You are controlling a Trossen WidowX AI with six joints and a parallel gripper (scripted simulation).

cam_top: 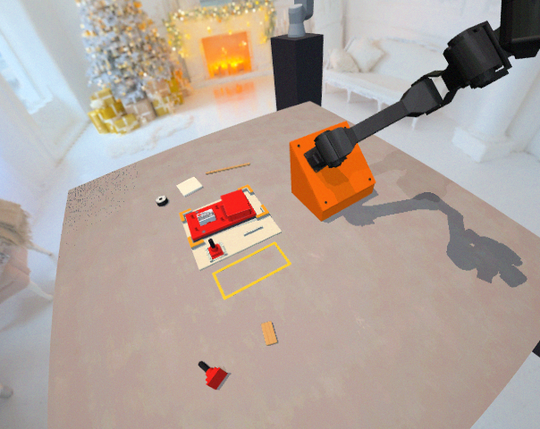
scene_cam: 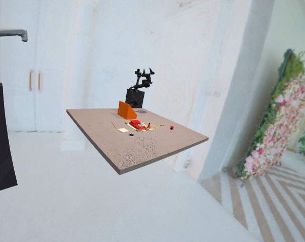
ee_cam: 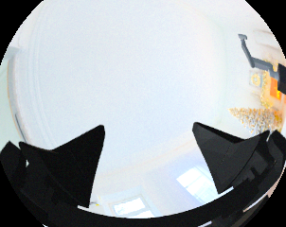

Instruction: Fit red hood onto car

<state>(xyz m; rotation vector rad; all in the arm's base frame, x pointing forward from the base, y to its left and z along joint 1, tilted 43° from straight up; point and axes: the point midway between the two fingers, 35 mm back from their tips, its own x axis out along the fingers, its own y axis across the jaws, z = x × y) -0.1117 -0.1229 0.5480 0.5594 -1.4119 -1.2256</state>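
My gripper tip is 63 cm above the hood, 37 cm to the left of it and 30 cm short of it. Round my gripper tip: thin stick (67 cm below, 60 cm to the right, 20 cm ahead); wooden block (67 cm below, 44 cm ahead, 2 cm to the right); grey engine block (65 cm below, 39 cm to the right, 39 cm ahead).
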